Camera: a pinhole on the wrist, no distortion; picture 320 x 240 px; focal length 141.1 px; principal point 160.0 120.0 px. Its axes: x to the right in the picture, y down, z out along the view. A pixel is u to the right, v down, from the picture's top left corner.
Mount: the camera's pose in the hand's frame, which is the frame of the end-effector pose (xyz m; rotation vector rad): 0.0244 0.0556 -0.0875 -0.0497 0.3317 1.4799
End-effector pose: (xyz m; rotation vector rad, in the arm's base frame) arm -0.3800 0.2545 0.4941 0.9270 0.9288 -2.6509
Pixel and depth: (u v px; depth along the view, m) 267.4 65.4 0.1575
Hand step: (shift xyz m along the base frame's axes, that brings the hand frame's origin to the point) -0.0335 -0.1696 -0.1615
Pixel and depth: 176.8 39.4 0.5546
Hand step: -0.4565 -0.3866 -0.1550
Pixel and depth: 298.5 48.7 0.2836
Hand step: -0.0934 -0.3449 -0.2777
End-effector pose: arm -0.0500 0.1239 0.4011 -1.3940 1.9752 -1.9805
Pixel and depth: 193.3 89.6 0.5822
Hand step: -0.0948 -0.5420 -0.1871
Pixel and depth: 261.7 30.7 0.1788
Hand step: -0.2044 -0.1688 -0.0792
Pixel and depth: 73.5 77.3 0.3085
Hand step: 0.0739 -0.2699 0.0959
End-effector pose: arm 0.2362 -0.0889 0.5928 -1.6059 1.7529 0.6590
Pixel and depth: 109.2 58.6 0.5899
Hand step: 0.0915 0.1097 -0.5972
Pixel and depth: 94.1 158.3 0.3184
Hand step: 0.0411 0.2044 -0.1683
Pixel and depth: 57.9 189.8 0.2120
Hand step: 0.0565 0.1540 -0.0739
